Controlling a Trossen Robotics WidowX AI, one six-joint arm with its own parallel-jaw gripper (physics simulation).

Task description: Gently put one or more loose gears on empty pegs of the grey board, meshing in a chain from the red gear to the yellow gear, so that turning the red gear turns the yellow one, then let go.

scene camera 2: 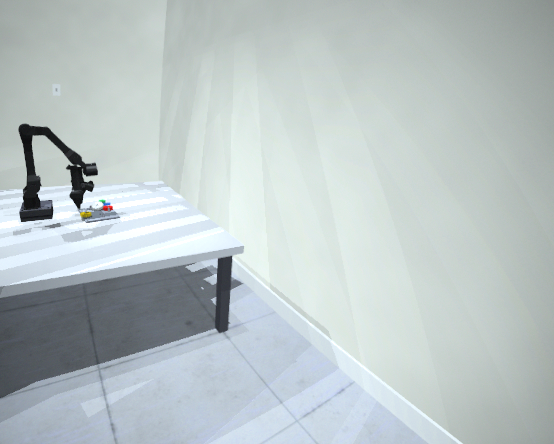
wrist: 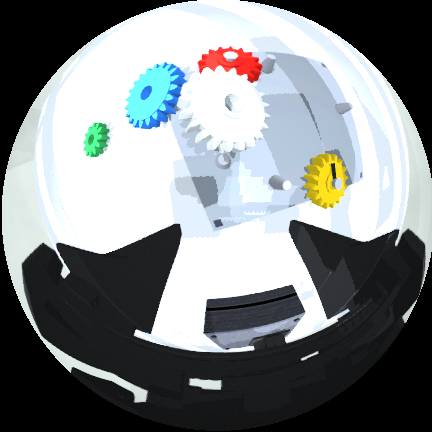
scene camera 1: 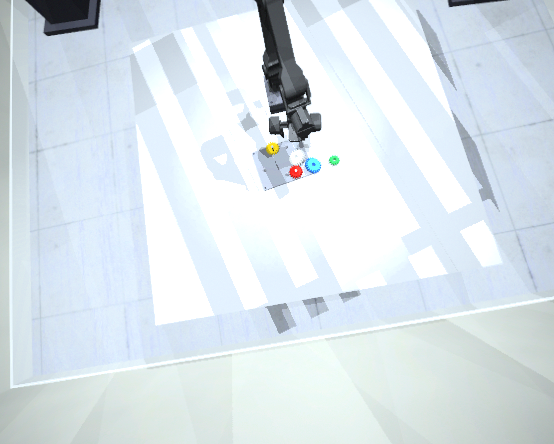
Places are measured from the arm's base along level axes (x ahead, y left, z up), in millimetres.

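Pixels of known places: gripper, between the fingertips: (scene camera 2: 80,206) (wrist: 236,227); arm's base, origin of its link: (scene camera 2: 32,207) (wrist: 267,337) (scene camera 1: 276,83).
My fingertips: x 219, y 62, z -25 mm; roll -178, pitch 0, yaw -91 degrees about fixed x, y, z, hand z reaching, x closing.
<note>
Ahead of a thing's pixels: the offset from my fingertips to its top centre. "spot": to the spot under its first point. Level surfaces: height alone.
The grey board {90 mm ahead, 59 mm right, 0 mm up} (scene camera 1: 266,179) (scene camera 2: 105,216) (wrist: 287,117) lies flat. The red gear {141 mm ahead, 4 mm right, 6 mm down} (scene camera 1: 295,174) (scene camera 2: 108,208) (wrist: 212,62) and yellow gear {34 mm ahead, 94 mm right, 5 mm down} (scene camera 1: 269,151) (scene camera 2: 86,214) (wrist: 319,180) sit on its pegs, apart. The white gear {87 mm ahead, 2 mm left, 17 mm up} (scene camera 1: 297,157) (wrist: 210,112) lies over the board beside the red one, partly covering it in the wrist view; whether a peg fills its hole is unclear. The blue gear {120 mm ahead, 64 mm left, 2 mm up} (scene camera 1: 309,162) (wrist: 159,107) is at the board's edge, close to the white one. The small green gear {103 mm ahead, 149 mm left, 14 mm down} (scene camera 1: 334,160) (wrist: 99,142) lies off the board. My gripper (wrist: 236,227) is open and empty, beyond the board's edge near the yellow gear's side.
Bare pegs stand on the board, among them one beside the red gear {147 mm ahead, 39 mm right, 2 mm down} (wrist: 269,63), one near the far edge {spot: 118 mm ahead, 124 mm right, 11 mm down} (wrist: 343,108) and one near the yellow gear {31 mm ahead, 38 mm right, 2 mm down} (wrist: 279,182). The arm's base (scene camera 2: 36,211) (wrist: 254,312) stands on the white table {31 mm down} (scene camera 1: 350,225) (scene camera 2: 150,230).
</note>
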